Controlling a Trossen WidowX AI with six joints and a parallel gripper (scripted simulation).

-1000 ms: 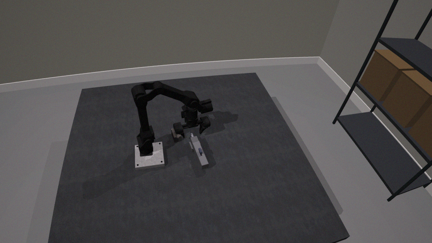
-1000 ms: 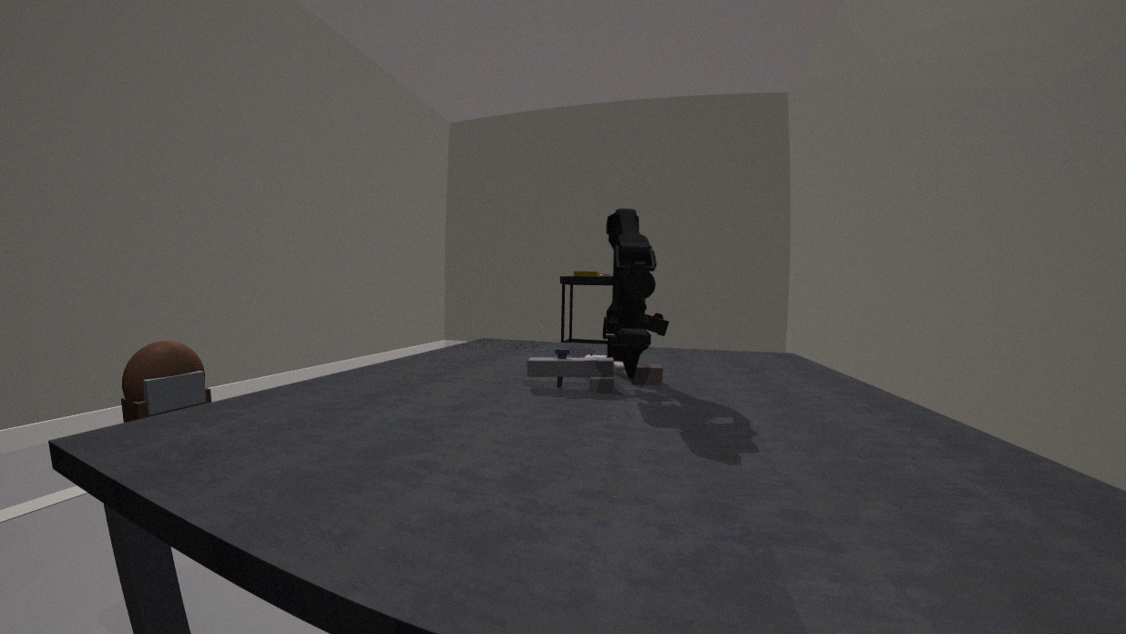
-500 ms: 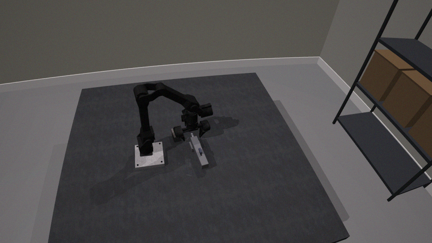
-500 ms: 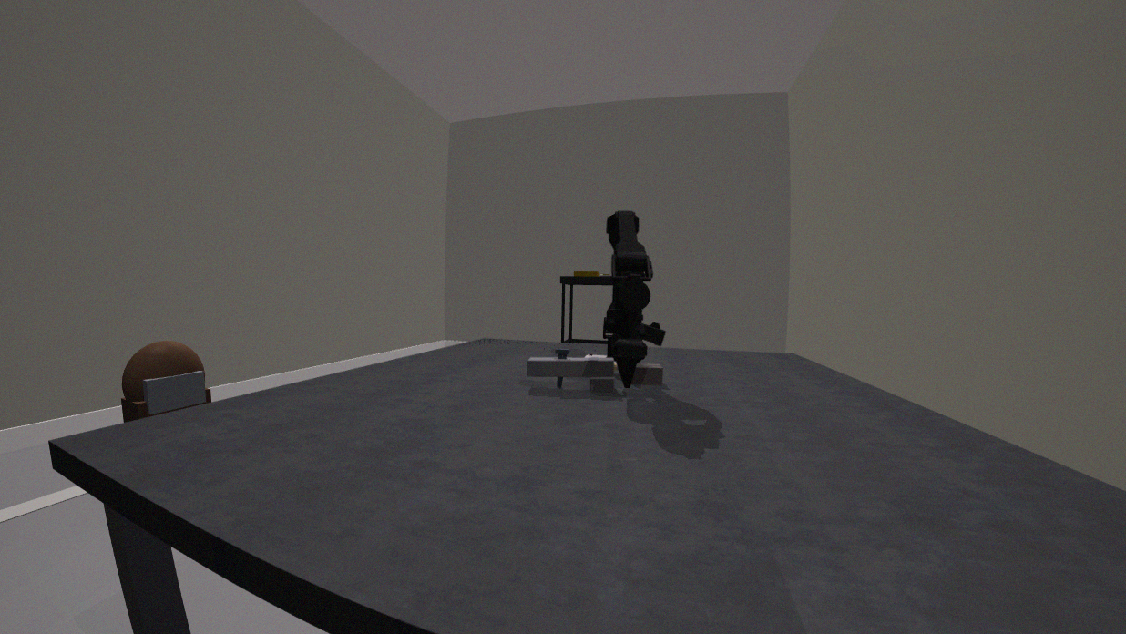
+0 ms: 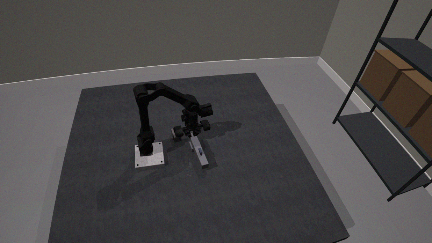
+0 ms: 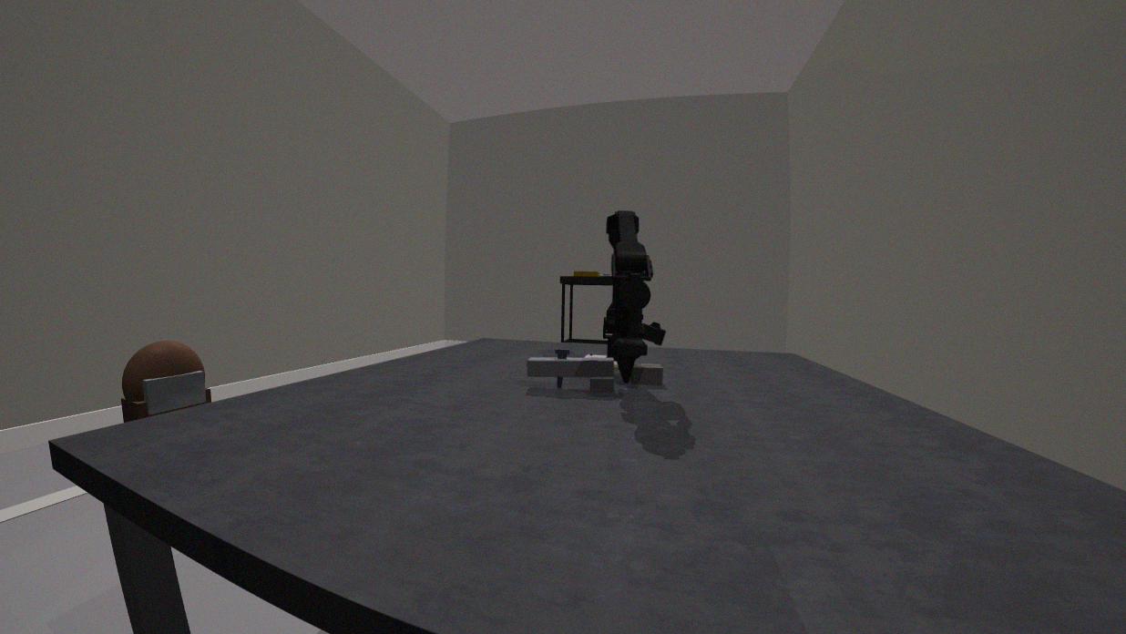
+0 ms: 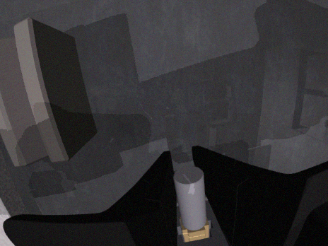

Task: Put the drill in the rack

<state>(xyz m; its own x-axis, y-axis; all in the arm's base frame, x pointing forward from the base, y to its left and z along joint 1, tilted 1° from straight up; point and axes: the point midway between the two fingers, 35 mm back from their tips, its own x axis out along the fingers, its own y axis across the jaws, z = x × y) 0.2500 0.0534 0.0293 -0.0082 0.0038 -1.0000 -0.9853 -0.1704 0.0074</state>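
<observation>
My gripper tip is now 10 mm short of the drill, 50 mm to the left of it and 30 mm below it. From my gripper tip the other things lie so: pale grey block (20 mm ahead, 110 mm to the right, 20 mm above); rack (80 mm behind, 40 mm to the left); dark bluish key (20 mm ahead, 140 mm to the right, 30 mm above).
</observation>
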